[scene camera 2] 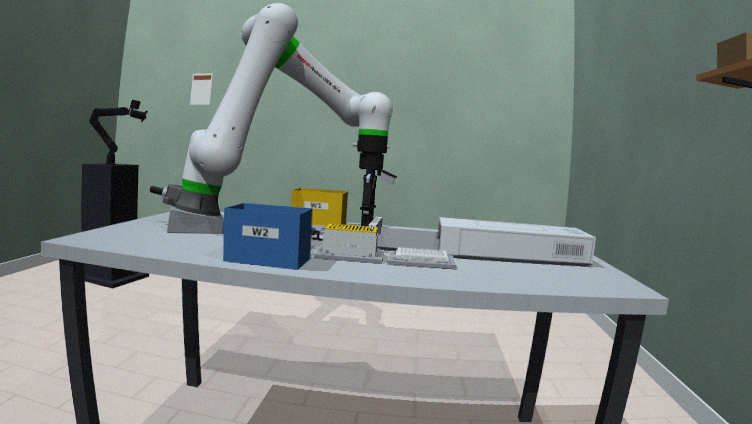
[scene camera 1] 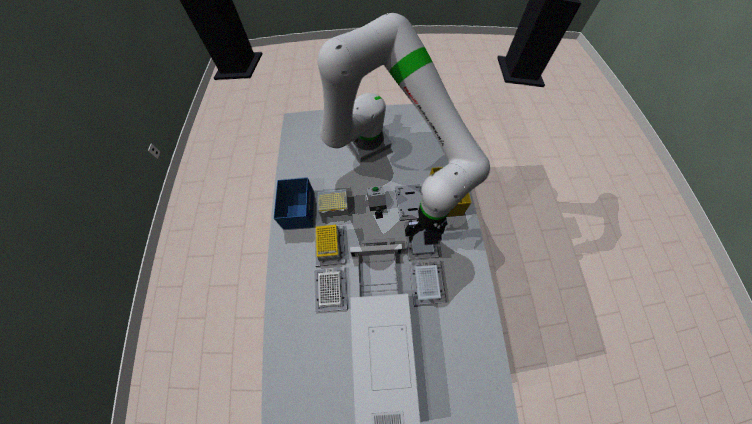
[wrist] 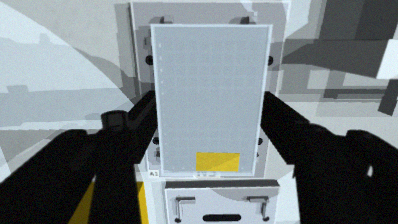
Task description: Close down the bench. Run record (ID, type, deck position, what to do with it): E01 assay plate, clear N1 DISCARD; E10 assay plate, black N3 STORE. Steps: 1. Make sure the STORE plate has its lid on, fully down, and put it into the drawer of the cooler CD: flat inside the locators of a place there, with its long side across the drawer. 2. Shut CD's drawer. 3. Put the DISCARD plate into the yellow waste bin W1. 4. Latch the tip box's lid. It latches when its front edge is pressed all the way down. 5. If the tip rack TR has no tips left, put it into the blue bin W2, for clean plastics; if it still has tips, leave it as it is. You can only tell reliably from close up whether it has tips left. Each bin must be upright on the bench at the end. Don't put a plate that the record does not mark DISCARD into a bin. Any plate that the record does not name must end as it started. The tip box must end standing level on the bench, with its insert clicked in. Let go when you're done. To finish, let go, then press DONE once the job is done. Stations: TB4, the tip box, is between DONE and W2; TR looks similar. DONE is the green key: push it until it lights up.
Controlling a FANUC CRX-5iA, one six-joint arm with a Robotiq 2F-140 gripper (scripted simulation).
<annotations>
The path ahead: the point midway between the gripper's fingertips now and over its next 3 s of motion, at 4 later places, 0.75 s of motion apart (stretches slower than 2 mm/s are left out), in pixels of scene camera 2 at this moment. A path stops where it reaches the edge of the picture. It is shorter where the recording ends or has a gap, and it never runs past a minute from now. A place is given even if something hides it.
My gripper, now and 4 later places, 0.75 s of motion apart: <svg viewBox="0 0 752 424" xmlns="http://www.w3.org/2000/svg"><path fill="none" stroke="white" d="M366 229L366 227L367 222L367 212L368 205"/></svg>
</annotations>
